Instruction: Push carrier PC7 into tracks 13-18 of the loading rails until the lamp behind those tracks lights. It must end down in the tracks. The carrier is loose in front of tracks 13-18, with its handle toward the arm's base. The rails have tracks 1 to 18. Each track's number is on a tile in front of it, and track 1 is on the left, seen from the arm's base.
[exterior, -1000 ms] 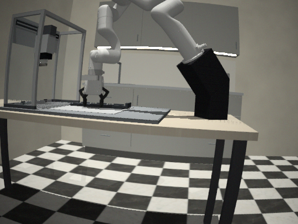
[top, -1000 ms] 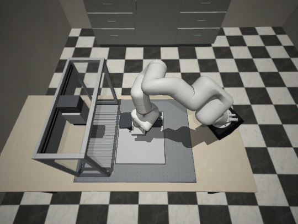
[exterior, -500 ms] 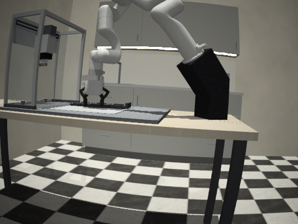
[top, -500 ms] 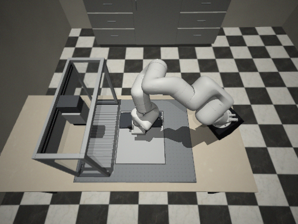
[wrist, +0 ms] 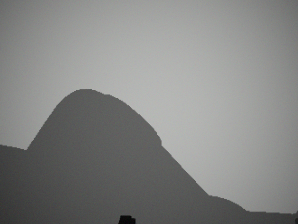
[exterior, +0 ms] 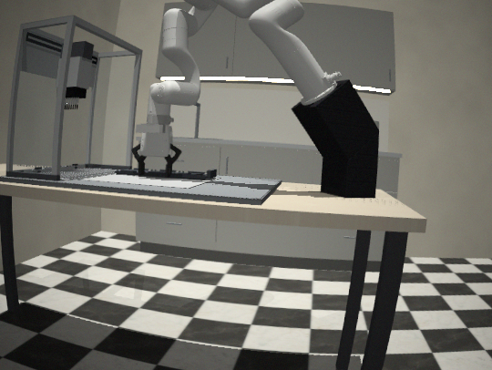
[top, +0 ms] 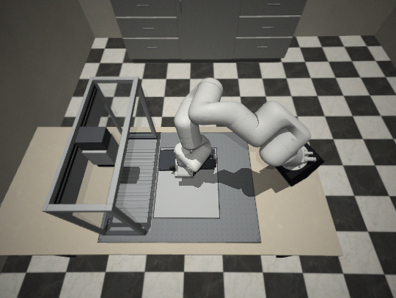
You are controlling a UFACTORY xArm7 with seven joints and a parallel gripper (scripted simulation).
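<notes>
Right now my hand is 9 cm to the left of the carrier PC7 and 3 cm short of it. Round my hand: pipette head 33 cm above, 31 cm ahead, 14 cm to the left.
</notes>
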